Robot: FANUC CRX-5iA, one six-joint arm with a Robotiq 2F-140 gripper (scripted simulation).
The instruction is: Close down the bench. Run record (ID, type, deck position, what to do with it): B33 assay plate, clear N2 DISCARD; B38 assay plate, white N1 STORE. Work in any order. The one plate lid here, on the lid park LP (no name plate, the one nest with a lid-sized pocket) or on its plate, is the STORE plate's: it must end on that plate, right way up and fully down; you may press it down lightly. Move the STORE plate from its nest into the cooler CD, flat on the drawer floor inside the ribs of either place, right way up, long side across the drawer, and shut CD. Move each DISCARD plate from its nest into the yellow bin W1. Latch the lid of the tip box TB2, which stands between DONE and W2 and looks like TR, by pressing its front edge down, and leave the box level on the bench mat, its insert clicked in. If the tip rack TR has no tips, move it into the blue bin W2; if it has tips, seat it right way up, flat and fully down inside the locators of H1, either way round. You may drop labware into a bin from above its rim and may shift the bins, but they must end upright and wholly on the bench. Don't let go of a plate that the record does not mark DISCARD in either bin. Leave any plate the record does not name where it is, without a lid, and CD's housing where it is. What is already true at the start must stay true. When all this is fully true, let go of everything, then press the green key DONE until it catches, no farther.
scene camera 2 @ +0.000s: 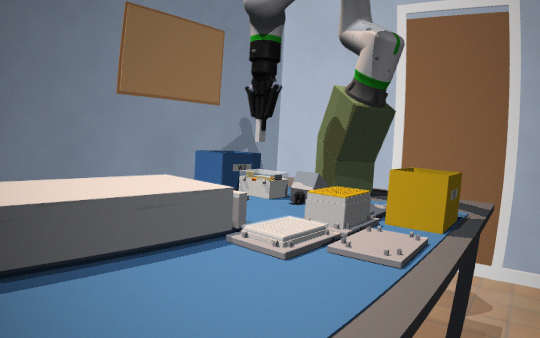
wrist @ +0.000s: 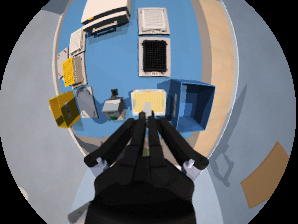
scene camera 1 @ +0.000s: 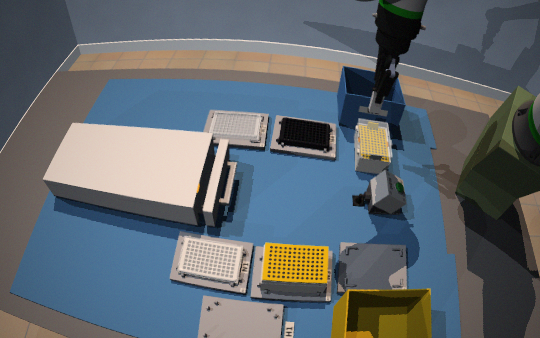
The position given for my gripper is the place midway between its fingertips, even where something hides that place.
I see my gripper (scene camera 2: 260,141), a yellow bin W1 (scene camera 2: 422,199), a cooler CD (scene camera 2: 59,221), a blue bin W2 (scene camera 1: 351,106), a tip rack TR (scene camera 1: 286,268), a black plate (scene camera 1: 319,133), a clear plate (scene camera 1: 242,122) and a tip box TB2 (scene camera 1: 372,140).
The cooler CD is seen too in scene camera 1 (scene camera 1: 157,173). The blue bin W2 is seen too in scene camera 2 (scene camera 2: 223,168) and in the wrist view (wrist: 196,101). The tip rack TR shows as well in scene camera 2 (scene camera 2: 332,205). Scene camera 2 misses the clear plate, which is hidden by the cooler CD.
